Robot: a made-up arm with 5 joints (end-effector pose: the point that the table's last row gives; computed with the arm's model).
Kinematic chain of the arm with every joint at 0, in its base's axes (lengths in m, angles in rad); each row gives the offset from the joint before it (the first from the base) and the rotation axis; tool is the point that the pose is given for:
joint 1: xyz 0 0 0.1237 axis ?
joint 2: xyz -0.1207 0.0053 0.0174 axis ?
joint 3: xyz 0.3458 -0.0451 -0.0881 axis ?
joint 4: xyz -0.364 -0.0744 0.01 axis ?
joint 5: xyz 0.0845 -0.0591 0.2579 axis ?
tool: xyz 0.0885 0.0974 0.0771
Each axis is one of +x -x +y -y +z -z.
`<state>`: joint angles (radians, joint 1 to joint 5).
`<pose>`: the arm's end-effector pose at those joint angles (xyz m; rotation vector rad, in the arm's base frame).
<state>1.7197 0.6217 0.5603 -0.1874 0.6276</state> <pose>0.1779 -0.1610 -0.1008 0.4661 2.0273 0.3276</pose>
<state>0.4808 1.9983 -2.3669 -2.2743 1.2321</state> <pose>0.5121 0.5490 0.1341 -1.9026 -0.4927 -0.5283</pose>
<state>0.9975 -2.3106 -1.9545 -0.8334 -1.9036</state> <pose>0.2443 -0.1705 0.3267 -0.3631 2.1206 1.9997</pose>
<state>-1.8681 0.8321 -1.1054 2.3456 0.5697</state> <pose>0.4805 0.0734 0.0384 2.2332 -0.0091 -0.0350</pose>
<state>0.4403 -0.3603 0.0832 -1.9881 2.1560</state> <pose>-0.1031 0.0909 0.2597 -0.9847 -1.5166 1.6629</pose>
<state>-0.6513 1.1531 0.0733 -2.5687 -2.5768</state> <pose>-0.2612 -0.1222 0.1934 0.0485 1.8923 2.2685</pose>
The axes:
joint 1: +y
joint 2: +x
joint 3: +y
joint 4: -z
joint 5: -x

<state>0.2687 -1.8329 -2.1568 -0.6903 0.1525</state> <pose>0.1230 -0.4737 0.2107 -1.3193 -1.3119 2.4020</pose>
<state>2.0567 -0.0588 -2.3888 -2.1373 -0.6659</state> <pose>-0.7034 0.0087 0.1851 0.0480 0.4800 2.1002</pose>
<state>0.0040 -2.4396 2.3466 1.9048 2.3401</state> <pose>0.6703 0.3064 0.1843 -0.8872 -1.1612 0.7693</pose>
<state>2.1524 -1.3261 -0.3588 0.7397 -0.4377</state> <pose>0.3173 0.1250 0.0723 -0.5382 1.2564 0.5468</pose>
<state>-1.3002 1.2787 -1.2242 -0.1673 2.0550</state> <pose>0.1660 0.1746 0.1029 0.1587 -1.0675 -1.5732</pose>
